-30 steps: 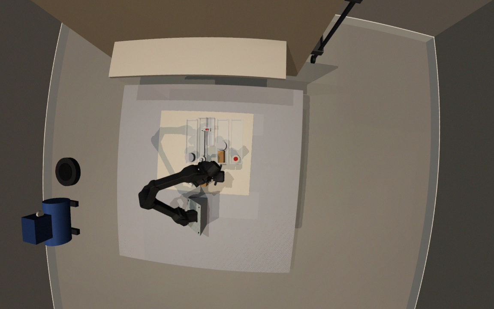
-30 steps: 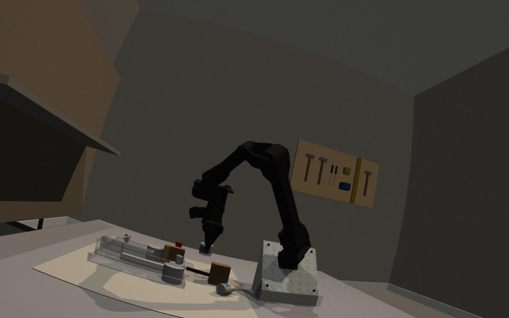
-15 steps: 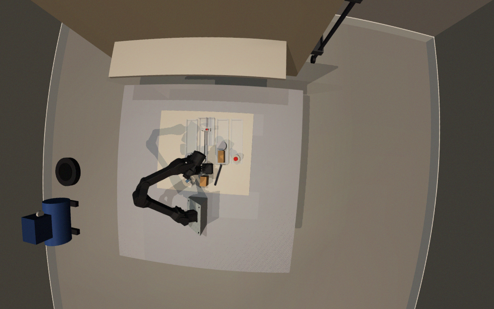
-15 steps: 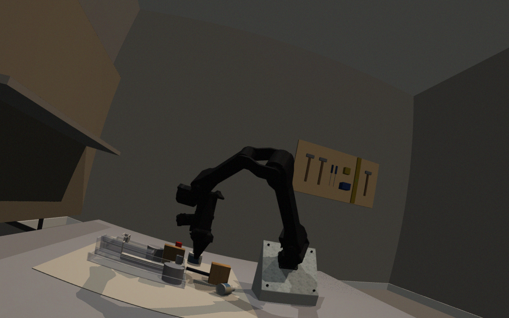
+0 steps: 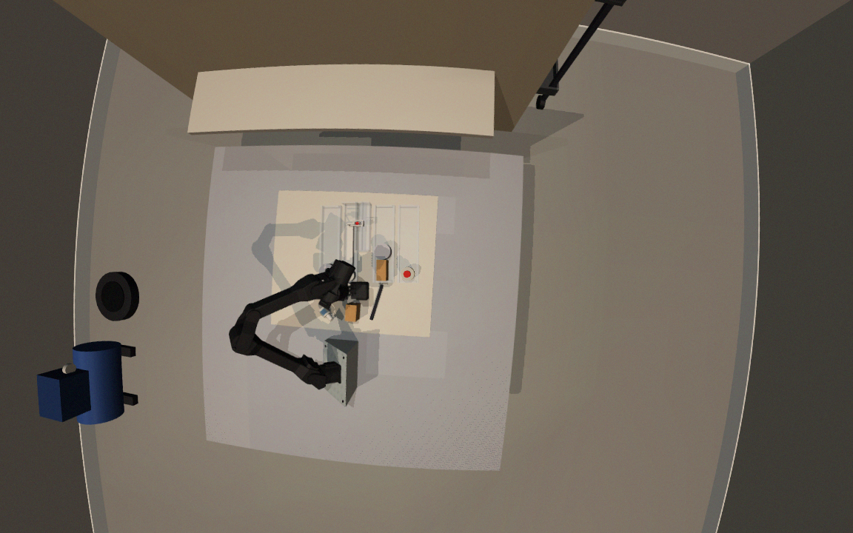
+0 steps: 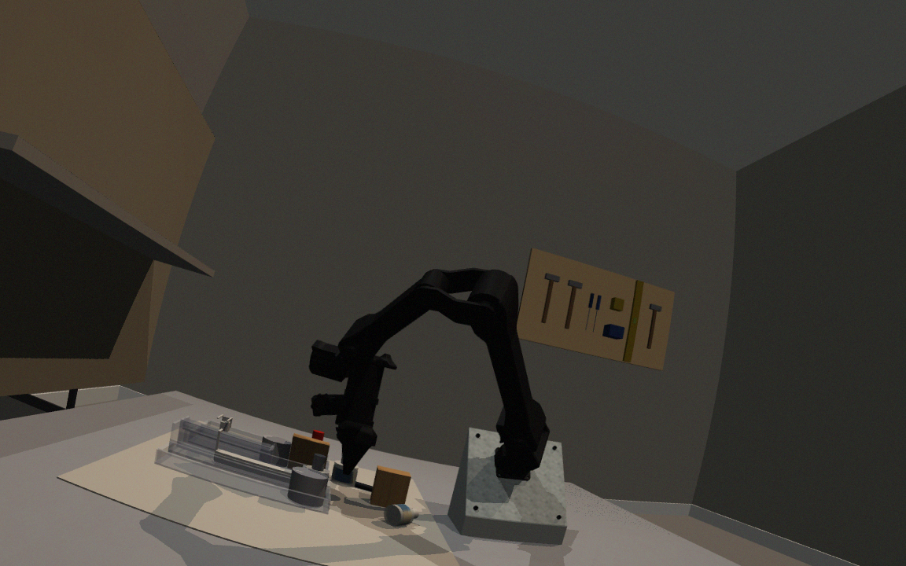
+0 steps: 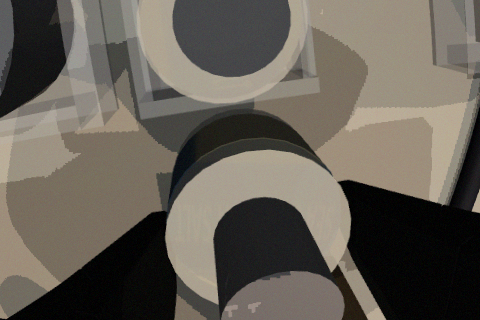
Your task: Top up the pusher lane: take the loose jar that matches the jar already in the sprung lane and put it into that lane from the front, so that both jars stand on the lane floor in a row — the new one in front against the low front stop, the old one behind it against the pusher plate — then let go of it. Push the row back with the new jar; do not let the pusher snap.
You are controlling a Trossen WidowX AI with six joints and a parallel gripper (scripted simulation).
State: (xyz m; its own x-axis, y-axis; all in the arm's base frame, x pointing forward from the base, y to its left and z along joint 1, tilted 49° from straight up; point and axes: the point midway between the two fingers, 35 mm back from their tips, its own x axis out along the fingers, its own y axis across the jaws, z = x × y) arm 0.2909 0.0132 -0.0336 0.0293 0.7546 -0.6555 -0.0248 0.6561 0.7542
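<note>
Now: the black rod 10 cm to the right of my gripper tip, 5 cm below it and 5 cm behind it. From my gripper tip the other things lie so: grey pusher plate 16 cm ahead, 3 cm to the right.
</note>
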